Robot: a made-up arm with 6 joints. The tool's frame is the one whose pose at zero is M. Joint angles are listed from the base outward.
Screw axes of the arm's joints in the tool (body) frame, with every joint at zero. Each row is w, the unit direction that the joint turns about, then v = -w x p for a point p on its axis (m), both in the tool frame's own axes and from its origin. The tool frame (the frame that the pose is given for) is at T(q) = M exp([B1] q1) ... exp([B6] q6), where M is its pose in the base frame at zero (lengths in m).
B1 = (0, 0, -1, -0.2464, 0.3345, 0)
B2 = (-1, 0, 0, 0, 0.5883, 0.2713)
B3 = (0, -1, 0, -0.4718, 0, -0.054)
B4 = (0, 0, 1, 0.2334, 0.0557, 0)
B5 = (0, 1, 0, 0.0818, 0, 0.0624)
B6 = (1, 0, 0, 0, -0.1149, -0.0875)
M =
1 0 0 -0.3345
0 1 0 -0.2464
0 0 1 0.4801
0 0 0 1
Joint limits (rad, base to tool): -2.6..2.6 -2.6..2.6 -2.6..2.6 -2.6..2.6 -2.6..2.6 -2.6..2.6
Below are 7 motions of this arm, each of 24 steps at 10 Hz.
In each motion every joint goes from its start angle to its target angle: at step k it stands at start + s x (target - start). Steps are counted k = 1, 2, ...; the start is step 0. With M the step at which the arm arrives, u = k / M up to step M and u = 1 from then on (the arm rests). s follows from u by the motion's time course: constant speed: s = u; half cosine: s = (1 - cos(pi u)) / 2; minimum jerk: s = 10 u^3 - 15 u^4 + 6 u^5.
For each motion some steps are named. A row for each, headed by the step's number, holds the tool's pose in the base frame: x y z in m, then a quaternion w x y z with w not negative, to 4 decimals.
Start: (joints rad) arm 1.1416 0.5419 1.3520 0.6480 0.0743 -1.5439
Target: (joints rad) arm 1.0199 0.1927 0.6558 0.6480 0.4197 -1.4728
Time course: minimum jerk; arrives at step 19
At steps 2, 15, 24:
2: -0.2215 0.7021 0.0585 0.1423 -0.9715 -0.0994 -0.1613
15: -0.2178 0.5691 0.3517 0.4981 -0.8430 0.1584 -0.1270
24: -0.2190 0.5491 0.3696 0.5220 -0.8270 0.1728 -0.1171

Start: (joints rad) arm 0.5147 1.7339 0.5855 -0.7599 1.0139 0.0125
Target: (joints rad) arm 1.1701 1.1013 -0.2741 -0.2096 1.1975 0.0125
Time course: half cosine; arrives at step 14
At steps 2, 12, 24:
2: -0.2963 0.7847 0.1453 0.6712 -0.5043 0.0929 -0.5352
12: 0.3112 0.3320 0.4157 0.3255 -0.0358 0.6011 -0.7290
24: 0.3121 0.2879 0.4218 0.3071 0.0005 0.6200 -0.7220

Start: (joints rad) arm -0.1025 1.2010 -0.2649 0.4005 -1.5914 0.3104
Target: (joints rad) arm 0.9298 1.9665 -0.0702 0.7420 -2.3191 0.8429
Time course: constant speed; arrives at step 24
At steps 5, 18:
5: -0.0710 0.3856 0.2104 0.7496 -0.1634 -0.3115 0.5606
18: 0.2574 0.4105 -0.0279 0.8143 -0.0468 -0.1188 0.5662

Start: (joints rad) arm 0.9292 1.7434 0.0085 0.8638 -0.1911 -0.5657
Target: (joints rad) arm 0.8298 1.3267 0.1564 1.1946 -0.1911 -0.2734
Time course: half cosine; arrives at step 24
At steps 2, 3, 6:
2: 0.3607 0.5842 -0.0961 0.5405 -0.6523 0.5012 0.1767
3: 0.3591 0.5851 -0.0912 0.5464 -0.6488 0.4987 0.1782
6: 0.3506 0.5892 -0.0661 0.5758 -0.6305 0.4859 0.1865

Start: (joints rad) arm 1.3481 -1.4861 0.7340 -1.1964 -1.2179 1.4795
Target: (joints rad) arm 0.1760 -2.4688 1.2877 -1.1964 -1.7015 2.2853
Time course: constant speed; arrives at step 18
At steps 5, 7, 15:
5: -0.3651 0.5663 -0.4710 0.2168 0.0283 0.8191 0.5303
7: -0.3918 0.5427 -0.4789 0.2112 0.0147 0.8156 0.5385
15: -0.5330 0.4523 -0.4354 0.1007 -0.0332 0.7904 0.6033

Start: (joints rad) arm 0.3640 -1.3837 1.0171 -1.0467 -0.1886 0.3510
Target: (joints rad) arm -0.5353 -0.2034 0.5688 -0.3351 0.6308 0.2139
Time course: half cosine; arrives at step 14
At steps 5, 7, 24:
5: -0.8175 -0.1755 -0.2385 0.5030 0.6539 -0.2537 -0.5050
7: -0.7272 -0.4350 -0.1163 0.7054 0.6110 -0.1559 -0.3236
24: -0.3394 -0.6387 0.2844 0.9475 0.2778 0.1071 0.1169

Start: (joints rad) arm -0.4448 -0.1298 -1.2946 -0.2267 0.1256 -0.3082
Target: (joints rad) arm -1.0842 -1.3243 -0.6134 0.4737 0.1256 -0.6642
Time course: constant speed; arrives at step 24
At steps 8, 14, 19, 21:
8: 0.3330 -0.1972 0.1236 0.6976 -0.1197 0.4849 0.5137
14: 0.3860 -0.2125 0.0525 0.6357 0.0233 0.3690 0.6776
19: 0.4295 -0.2175 -0.0215 0.5691 0.1573 0.2702 0.7605
21: 0.4455 -0.2177 -0.0553 0.5419 0.2130 0.2325 0.7790

